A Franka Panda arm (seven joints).
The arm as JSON. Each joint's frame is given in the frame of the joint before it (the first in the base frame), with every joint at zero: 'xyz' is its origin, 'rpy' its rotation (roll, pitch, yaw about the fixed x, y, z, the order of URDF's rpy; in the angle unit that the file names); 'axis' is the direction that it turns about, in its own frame. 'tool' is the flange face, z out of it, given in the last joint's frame.
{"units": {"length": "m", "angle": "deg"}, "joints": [
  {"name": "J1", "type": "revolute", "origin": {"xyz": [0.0, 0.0, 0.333], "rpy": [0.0, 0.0, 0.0]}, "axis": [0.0, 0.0, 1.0]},
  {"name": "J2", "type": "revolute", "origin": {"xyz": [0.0, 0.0, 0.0], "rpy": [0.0, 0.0, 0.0]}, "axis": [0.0, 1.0, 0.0]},
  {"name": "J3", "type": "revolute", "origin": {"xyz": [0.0, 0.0, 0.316], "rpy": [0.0, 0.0, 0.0]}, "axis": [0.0, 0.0, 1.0]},
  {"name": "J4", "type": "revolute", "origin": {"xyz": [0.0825, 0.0, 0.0], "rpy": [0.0, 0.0, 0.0]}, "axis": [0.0, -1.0, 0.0]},
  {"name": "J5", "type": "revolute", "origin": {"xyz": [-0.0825, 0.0, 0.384], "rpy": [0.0, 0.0, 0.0]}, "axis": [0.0, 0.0, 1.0]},
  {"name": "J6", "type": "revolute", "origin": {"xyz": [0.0, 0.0, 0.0], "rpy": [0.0, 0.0, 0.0]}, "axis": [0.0, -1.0, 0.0]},
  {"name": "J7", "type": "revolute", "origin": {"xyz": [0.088, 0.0, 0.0], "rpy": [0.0, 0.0, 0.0]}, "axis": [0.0, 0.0, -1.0]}
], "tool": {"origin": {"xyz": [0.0, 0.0, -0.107], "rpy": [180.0, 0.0, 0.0]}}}
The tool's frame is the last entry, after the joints.
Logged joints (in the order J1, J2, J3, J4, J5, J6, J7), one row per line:
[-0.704 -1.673 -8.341 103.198 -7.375 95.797 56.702]
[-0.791 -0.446 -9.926 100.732 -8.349 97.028 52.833]
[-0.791 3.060 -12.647 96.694 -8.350 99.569 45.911]
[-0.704 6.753 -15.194 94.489 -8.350 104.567 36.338]
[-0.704 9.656 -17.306 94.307 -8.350 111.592 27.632]
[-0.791 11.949 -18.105 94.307 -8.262 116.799 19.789]
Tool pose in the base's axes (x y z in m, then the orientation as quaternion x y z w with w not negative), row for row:
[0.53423 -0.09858 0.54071 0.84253 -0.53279 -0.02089 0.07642]
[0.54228 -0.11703 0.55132 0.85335 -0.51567 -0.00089 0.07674]
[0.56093 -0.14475 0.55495 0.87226 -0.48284 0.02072 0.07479]
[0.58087 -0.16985 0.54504 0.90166 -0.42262 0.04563 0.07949]
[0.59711 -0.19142 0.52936 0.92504 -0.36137 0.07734 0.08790]
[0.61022 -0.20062 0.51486 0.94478 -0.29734 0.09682 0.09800]
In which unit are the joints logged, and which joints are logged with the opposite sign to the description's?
The joints are logged in degrees. Opposite sign: J4.
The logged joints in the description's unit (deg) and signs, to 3 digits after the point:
[-0.704 -1.673 -8.341 -103.198 -7.375 95.797 56.702]
[-0.791 -0.446 -9.926 -100.732 -8.349 97.028 52.833]
[-0.791 3.060 -12.647 -96.694 -8.350 99.569 45.911]
[-0.704 6.753 -15.194 -94.489 -8.350 104.567 36.338]
[-0.704 9.656 -17.306 -94.307 -8.350 111.592 27.632]
[-0.791 11.949 -18.105 -94.307 -8.262 116.799 19.789]

